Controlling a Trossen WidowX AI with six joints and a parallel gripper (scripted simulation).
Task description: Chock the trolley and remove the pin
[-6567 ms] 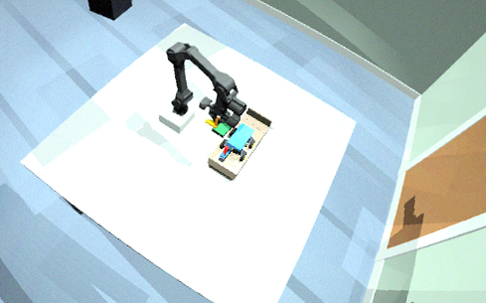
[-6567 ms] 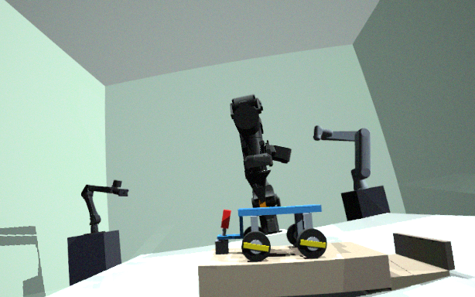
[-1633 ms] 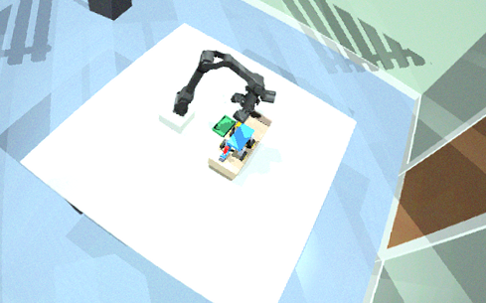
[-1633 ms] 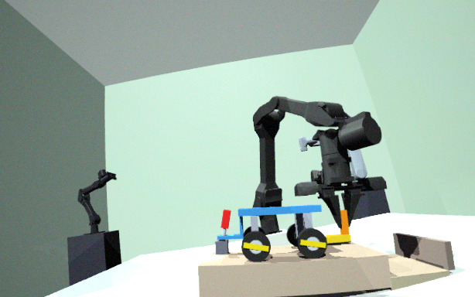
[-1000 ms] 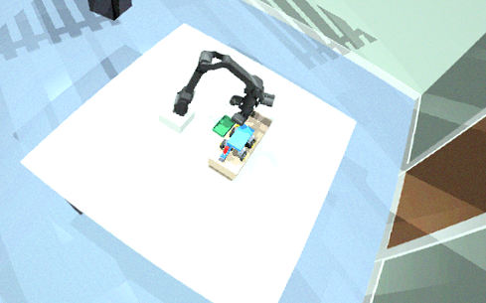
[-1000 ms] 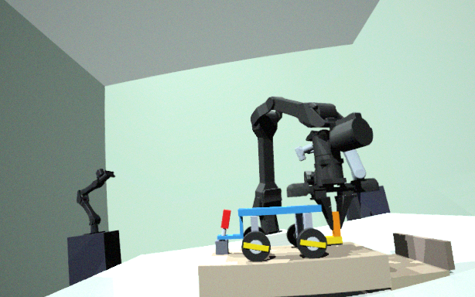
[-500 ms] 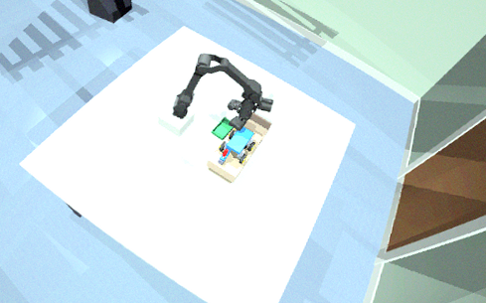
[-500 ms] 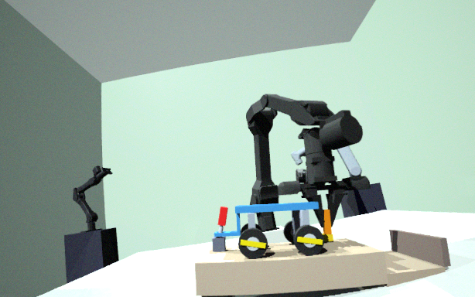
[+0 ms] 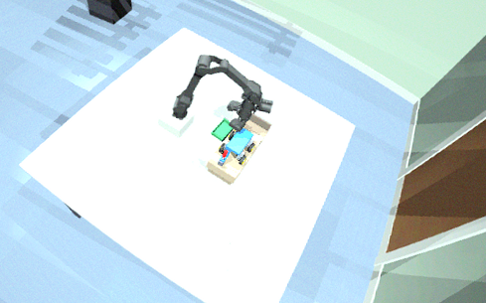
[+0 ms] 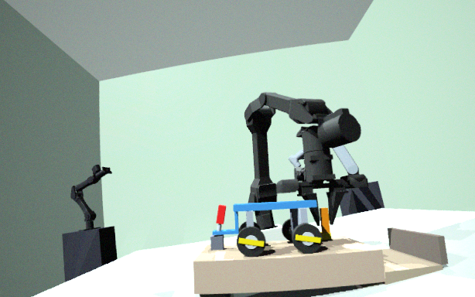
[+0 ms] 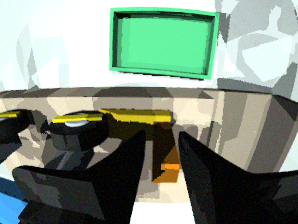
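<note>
Right now my gripper tip is 2 cm to the left of the yellow chock and 1 cm above it. Also, from my gripper tip: red-headed stop pin (1 cm ahead, 22 cm to the right, 4 cm above); trolley (4 cm ahead, 12 cm to the right, 2 cm above); dark end wall (7 cm ahead, 14 cm to the left, 6 cm below).
</note>
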